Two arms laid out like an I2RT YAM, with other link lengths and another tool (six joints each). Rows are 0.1 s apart.
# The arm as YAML. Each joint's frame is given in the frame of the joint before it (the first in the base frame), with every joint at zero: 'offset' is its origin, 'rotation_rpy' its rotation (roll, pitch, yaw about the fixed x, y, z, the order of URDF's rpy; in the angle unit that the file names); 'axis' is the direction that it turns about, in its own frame. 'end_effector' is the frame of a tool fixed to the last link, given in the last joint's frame.
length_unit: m
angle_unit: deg
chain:
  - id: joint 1
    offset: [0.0, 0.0, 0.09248]
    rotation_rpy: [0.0, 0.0, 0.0]
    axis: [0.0, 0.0, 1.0]
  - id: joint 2
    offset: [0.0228, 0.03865, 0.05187]
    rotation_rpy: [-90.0, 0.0, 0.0]
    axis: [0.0, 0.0, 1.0]
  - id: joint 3
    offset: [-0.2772, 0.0, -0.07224]
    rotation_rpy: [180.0, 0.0, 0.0]
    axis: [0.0, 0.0, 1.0]
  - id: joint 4
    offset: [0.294, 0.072, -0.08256]
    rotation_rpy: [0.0, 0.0, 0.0]
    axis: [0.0, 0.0, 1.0]
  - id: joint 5
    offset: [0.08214, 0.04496, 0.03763]
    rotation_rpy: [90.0, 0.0, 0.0]
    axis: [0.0, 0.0, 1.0]
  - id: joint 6
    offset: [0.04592, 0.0, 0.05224]
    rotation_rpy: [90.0, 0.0, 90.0]
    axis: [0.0, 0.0, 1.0]
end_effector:
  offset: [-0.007, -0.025, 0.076]
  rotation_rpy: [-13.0, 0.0, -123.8]
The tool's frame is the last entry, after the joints.
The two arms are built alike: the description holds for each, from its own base.
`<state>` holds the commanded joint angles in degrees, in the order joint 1, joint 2, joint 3, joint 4, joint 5, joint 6, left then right.
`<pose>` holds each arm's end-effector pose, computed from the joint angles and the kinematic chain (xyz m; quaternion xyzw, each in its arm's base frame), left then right.
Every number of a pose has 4 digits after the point. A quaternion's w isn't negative.
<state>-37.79 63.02 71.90 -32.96 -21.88 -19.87 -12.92 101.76 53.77 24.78 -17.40 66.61</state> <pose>0.3241 -0.1617 0.4432 0.7658 0.1596 0.5082 0.3603 0.5143 -0.0887 0.1732 -0.8124 0.3006 -0.4832 0.1272</pose>
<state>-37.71 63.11 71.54 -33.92 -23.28 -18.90 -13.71 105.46 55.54 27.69 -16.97 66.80</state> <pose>0.3245 -0.1586 0.4376 0.7736 0.1580 0.5105 0.3405 0.5252 -0.0997 0.1638 -0.8055 0.3076 -0.4914 0.1228</pose>
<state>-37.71 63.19 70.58 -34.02 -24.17 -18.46 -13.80 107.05 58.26 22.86 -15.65 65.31</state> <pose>0.3256 -0.1575 0.4297 0.7794 0.1577 0.5103 0.3274 0.5308 -0.1044 0.1546 -0.8198 0.3120 -0.4692 0.1028</pose>
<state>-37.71 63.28 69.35 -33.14 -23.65 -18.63 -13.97 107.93 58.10 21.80 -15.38 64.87</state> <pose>0.3272 -0.1599 0.4217 0.7821 0.1568 0.5056 0.3289 0.5283 -0.1059 0.1421 -0.8274 0.3153 -0.4547 0.0962</pose>
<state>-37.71 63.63 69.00 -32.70 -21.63 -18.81 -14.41 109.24 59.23 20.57 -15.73 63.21</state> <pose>0.3284 -0.1655 0.4172 0.7858 0.1506 0.4940 0.3403 0.5310 -0.1096 0.1354 -0.8348 0.3079 -0.4478 0.0884</pose>
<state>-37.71 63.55 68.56 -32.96 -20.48 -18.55 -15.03 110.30 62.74 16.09 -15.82 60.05</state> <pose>0.3274 -0.1676 0.4128 0.7910 0.1443 0.4857 0.3429 0.5389 -0.1166 0.1389 -0.8459 0.2933 -0.4398 0.0715</pose>
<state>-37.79 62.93 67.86 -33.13 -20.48 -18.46 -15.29 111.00 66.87 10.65 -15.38 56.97</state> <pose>0.3249 -0.1663 0.4103 0.7926 0.1430 0.4844 0.3416 0.5477 -0.1216 0.1476 -0.8566 0.2783 -0.4313 0.0532</pose>
